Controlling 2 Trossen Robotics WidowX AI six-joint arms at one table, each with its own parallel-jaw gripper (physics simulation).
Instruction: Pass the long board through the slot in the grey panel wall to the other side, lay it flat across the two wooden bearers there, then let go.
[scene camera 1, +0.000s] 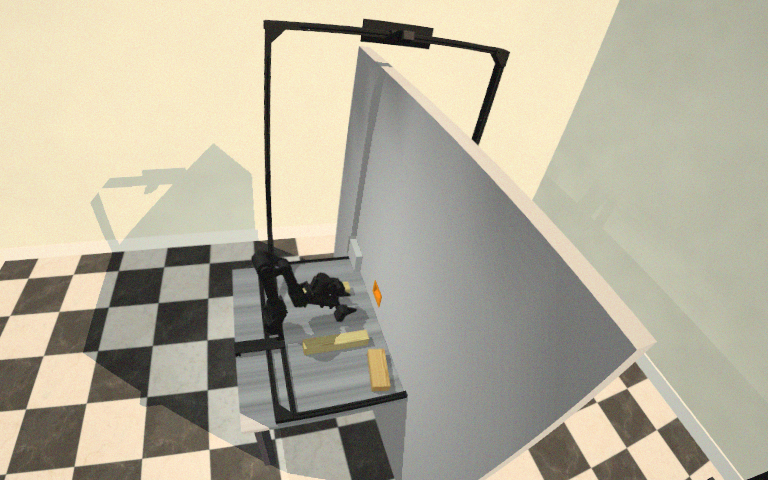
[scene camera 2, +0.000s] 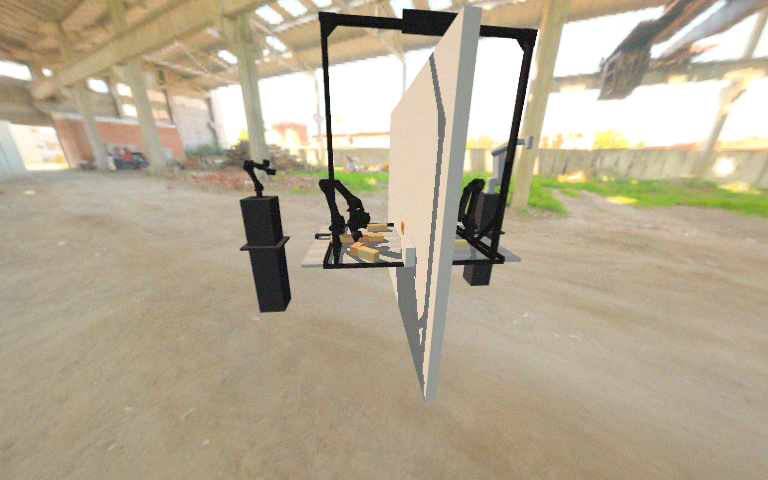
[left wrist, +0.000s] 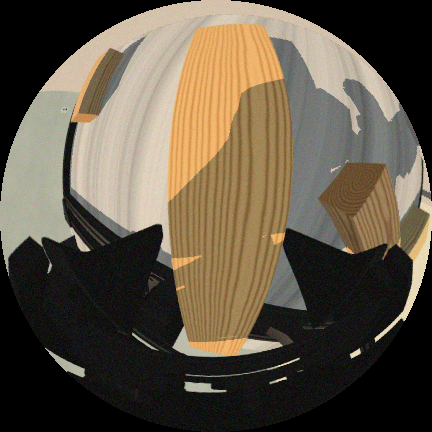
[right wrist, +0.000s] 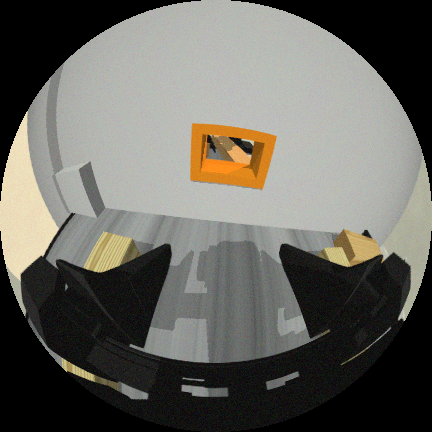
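Seen in the pictures: left gripper, fingertip midpoint: (scene camera 2: 354, 239) (left wrist: 224, 232); right gripper, fingertip midpoint: (scene camera 1: 353, 302) (right wrist: 227, 250); left arm's base at its link origin: (left wrist: 171, 299); right arm's base at its link origin: (scene camera 1: 272, 328) (scene camera 2: 468, 236).
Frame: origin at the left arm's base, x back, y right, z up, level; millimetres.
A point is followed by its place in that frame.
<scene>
The long board (left wrist: 230, 165) {y 26, x -163, z 27 mm} (scene camera 2: 373, 237) {y 33, x -242, z 14 mm} lies on the table on the left arm's side of the grey panel wall (scene camera 1: 481, 254) {y -402, x -483, z 725 mm} (scene camera 2: 416, 141) {y 302, x -432, z 586 mm} (right wrist: 300, 75) {y -21, x -483, z 208 mm}. My left gripper (left wrist: 224, 232) {y 32, x -119, z 2 mm} (scene camera 2: 357, 235) {y 32, x -119, z 2 mm} is open at the board, with a fingertip showing at each long edge; whether they touch it I cannot tell. The slot's orange frame (right wrist: 196, 152) {y 83, x -484, z 84 mm} (scene camera 2: 402, 227) {y 10, x -437, z 73 mm} is in the wall; part of the board shows through it. My right gripper (right wrist: 227, 250) {y 44, x -581, z 44 mm} (scene camera 1: 348, 301) {y 44, x -581, z 44 mm} is open and empty in front of the slot, between two pale bearers. One bearer (scene camera 1: 335, 342) {y -120, x -691, z 24 mm} (right wrist: 336, 255) {y -104, x -573, z 25 mm} shows clearly; the other bearer (right wrist: 107, 250) {y 156, x -590, z 25 mm} is partly hidden.
A wooden block (scene camera 1: 378, 369) {y -263, x -561, z 19 mm} (right wrist: 357, 247) {y -196, x -558, z 19 mm} lies by the wall on the right arm's side. On the left arm's side lie other blocks: one block (left wrist: 101, 85) {y -223, x -271, z -5 mm} at upper left, a second block (left wrist: 367, 200) close to the right finger, and a third block (left wrist: 415, 232) beyond it.
</scene>
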